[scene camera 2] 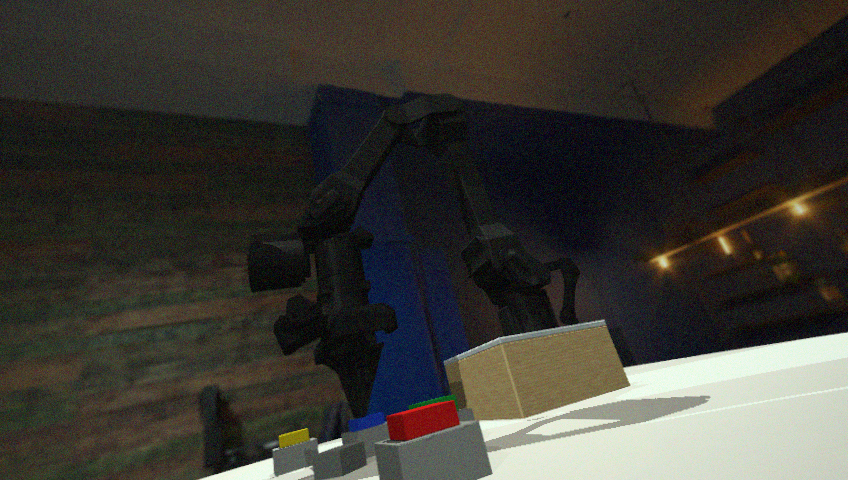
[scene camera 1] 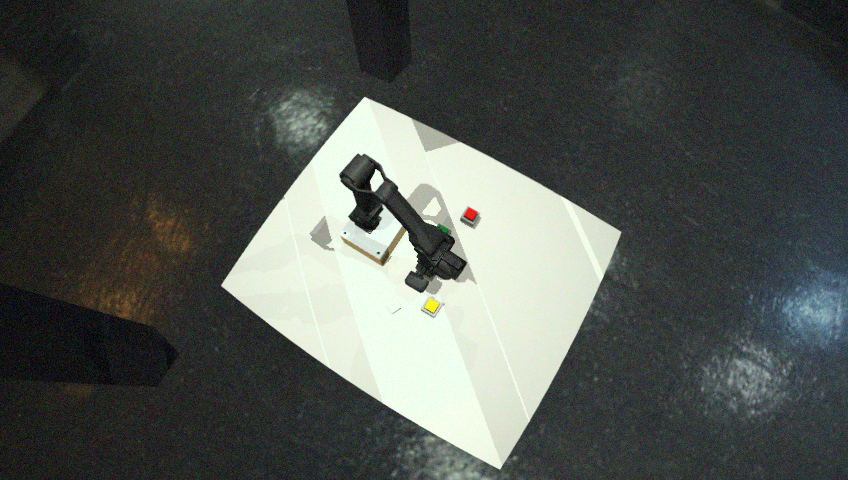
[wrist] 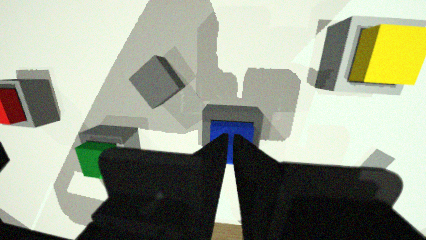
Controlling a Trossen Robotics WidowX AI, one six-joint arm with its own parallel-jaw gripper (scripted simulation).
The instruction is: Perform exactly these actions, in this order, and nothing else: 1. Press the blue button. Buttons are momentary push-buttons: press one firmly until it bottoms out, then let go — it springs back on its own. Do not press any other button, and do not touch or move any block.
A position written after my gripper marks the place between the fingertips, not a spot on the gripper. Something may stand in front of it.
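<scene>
Visible here are a red button [scene camera 2: 421, 421], a green button [wrist: 88, 153], a blue button [wrist: 246, 130] and a small grey block [wrist: 156, 81]. My gripper [scene camera 2: 360, 417] [scene camera 1: 430, 269] [wrist: 230, 139] is visible too.
</scene>
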